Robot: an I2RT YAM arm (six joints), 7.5 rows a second.
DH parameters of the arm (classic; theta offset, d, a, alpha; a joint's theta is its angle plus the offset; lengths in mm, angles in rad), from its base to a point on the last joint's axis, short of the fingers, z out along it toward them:
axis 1: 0 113.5 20 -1.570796
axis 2: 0 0 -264 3.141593
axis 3: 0.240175 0 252.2 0
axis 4: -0.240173 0 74 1.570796
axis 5: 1.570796 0 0 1.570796
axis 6: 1.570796 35.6 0 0
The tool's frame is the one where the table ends.
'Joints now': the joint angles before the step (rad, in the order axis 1, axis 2, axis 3, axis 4, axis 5, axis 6). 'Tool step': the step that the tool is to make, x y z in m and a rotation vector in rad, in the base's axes. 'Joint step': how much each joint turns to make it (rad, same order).
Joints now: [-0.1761, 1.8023, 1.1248, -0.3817, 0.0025, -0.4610]
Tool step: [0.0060, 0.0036, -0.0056, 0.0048, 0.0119, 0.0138]
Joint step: [0.0122, 0.0309, 0.0180, 0.0004, -0.0032, -0.0001]
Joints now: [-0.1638, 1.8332, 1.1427, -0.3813, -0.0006, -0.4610]
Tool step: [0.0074, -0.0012, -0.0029, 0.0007, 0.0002, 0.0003]
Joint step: [0.0000, 0.0309, 0.0280, 0.0025, -0.0007, 0.0000]
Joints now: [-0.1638, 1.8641, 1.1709, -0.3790, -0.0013, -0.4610]
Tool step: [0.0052, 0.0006, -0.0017, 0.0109, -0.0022, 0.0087]
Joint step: [0.0026, 0.0201, 0.0195, 0.0010, -0.0127, 0.0000]
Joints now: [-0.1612, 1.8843, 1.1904, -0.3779, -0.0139, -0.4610]
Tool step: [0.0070, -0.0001, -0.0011, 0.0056, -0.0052, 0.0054]
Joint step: [0.0020, 0.0246, 0.0279, 0.0009, -0.0072, 0.0001]
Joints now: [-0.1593, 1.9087, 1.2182, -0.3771, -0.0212, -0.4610]
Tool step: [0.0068, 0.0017, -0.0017, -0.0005, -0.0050, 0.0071]
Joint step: [0.0070, 0.0238, 0.0246, 0.0042, -0.0003, 0.0000]
